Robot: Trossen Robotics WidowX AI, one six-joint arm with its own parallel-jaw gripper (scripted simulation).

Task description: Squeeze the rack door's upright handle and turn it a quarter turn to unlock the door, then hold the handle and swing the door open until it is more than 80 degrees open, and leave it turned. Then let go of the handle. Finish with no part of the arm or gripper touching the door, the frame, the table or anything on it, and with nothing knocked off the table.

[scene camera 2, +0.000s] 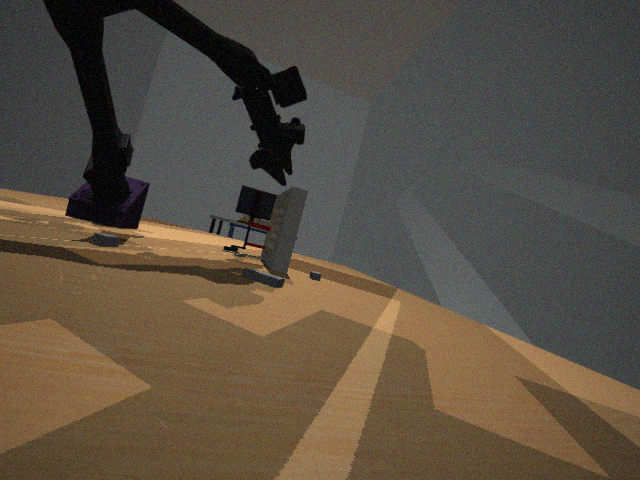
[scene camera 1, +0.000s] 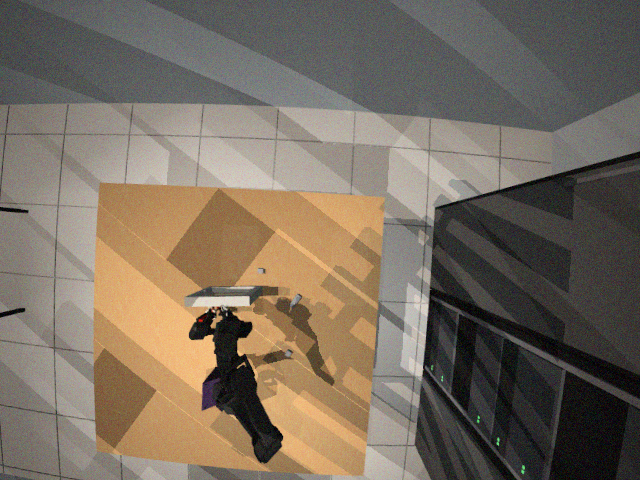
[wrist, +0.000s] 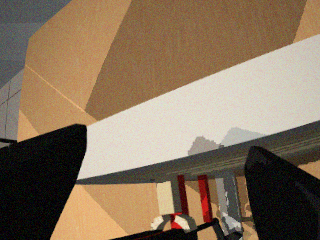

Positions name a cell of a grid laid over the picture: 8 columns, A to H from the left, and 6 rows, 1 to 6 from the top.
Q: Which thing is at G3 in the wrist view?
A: A grey rack.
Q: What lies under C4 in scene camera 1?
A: A grey rack.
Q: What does my gripper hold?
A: Nothing.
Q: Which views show my gripper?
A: Scene camera 2, scene camera 1 and the wrist view: all of them.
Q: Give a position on a grey rack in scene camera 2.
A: D4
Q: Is my gripper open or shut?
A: Open.
